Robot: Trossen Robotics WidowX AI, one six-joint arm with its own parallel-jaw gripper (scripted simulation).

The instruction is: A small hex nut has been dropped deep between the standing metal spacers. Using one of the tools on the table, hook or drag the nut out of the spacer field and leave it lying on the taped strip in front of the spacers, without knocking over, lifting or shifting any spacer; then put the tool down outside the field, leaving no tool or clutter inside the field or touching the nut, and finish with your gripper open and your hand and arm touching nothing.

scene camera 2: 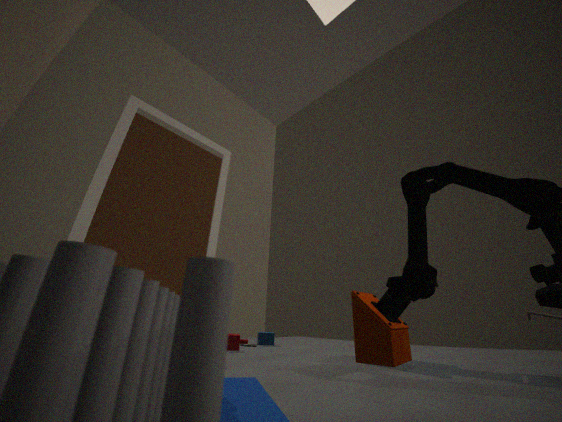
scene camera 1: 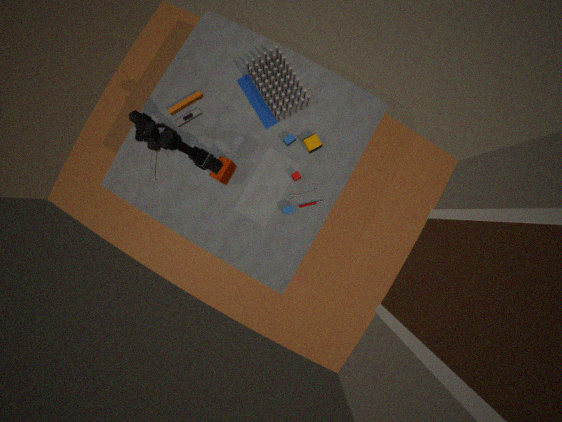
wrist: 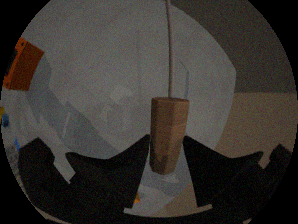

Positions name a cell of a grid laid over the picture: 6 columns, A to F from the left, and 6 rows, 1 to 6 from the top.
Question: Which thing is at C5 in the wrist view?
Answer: My gripper.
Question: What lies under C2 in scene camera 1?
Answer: A blue taped strip.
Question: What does my gripper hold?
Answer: A hook tool.
